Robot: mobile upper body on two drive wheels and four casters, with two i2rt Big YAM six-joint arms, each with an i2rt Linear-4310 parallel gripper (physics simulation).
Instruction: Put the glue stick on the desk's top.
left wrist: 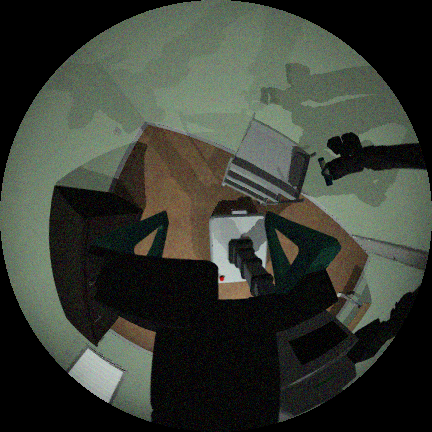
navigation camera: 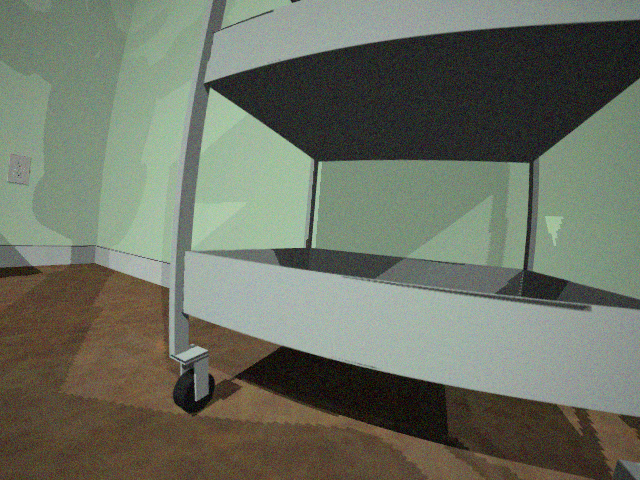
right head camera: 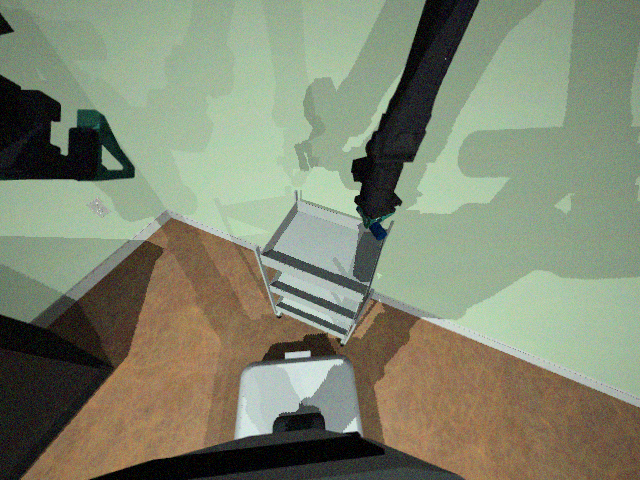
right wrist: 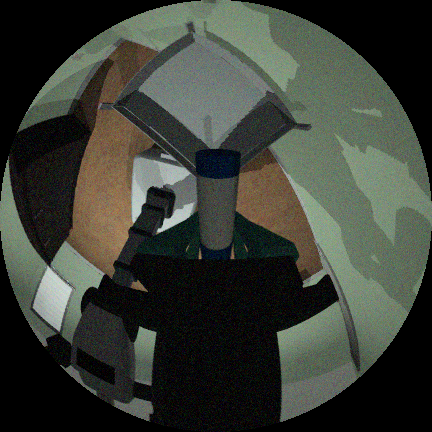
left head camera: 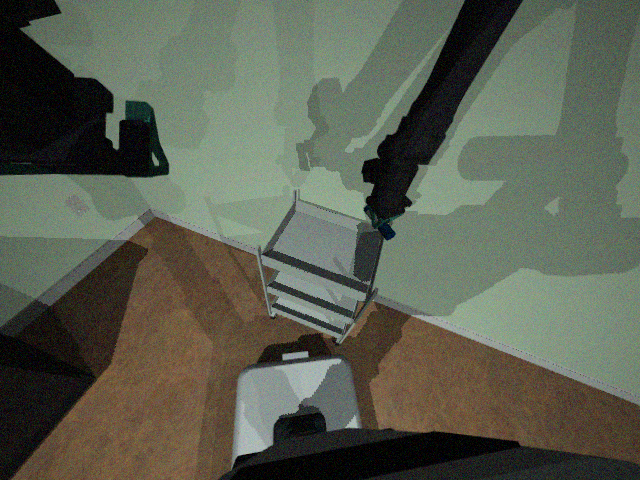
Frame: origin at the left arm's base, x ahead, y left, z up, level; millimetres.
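Seen in the pictures: left gripper, fingertip midpoint: [left wrist: 216, 216] [right head camera: 92, 172] [left head camera: 122, 168]; right gripper, fingertip midpoint: [left wrist: 323, 172] [right head camera: 370, 225] [right wrist: 216, 215] [left head camera: 378, 225].
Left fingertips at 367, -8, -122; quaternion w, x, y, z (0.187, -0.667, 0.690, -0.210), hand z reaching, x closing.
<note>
A point is followed by its place in that frame, as x, y, z.
The glue stick [left head camera: 386, 231] {470, -461, -392} [right head camera: 378, 231] {468, -464, -390} [right wrist: 216, 210] {535, -449, -389}, a pale cylinder with blue ends, is held upright in the right wrist view. My right gripper [left head camera: 381, 221] {511, -458, -418} [right head camera: 374, 219] {511, -458, -418} [right wrist: 216, 215] {511, -458, -418} is shut on its lower end, near the right corner of the cart's top tray in the head views and above the tray. My left gripper [left wrist: 216, 216] {367, -8, -122} [left head camera: 155, 142] is open and empty, far to the left of the cart. A desk cannot be identified for certain; a dark unit with drawer handles [left wrist: 70, 250] [right wrist: 45, 190] {12, 904, -821} stands at the left in both wrist views.
The grey three-tier cart [left head camera: 315, 272] {552, -311, -747} [right head camera: 315, 271] {556, -316, -748} [left wrist: 265, 178] {537, -312, -748} [navigation camera: 361, 330] {512, -283, -1250} stands close in front of my white base [left head camera: 258, 397] {188, -58, -1150} [right head camera: 261, 397] {177, -66, -1150}, near the wall. Walls meet in a corner behind it. A white panel [left wrist: 97, 375] [right wrist: 52, 298] {-2124, 1972, -11} shows at the lower left in the wrist views.
</note>
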